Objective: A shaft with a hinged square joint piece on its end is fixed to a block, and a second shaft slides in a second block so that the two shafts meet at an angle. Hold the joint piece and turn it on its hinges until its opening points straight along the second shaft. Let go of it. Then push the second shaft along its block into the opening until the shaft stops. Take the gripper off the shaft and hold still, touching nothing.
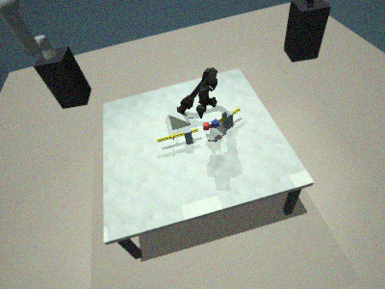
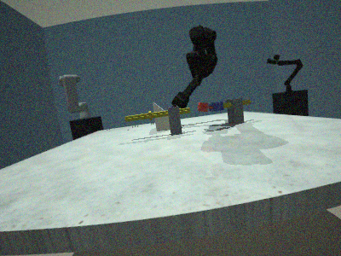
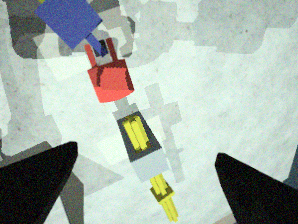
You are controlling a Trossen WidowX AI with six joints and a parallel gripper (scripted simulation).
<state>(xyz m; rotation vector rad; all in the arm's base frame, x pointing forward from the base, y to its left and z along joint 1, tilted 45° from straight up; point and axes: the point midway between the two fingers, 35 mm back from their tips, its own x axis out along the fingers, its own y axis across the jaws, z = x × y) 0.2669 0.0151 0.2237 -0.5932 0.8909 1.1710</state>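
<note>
My gripper tip is now 12 cm above the red tip and 2 cm to the right of it.
</note>
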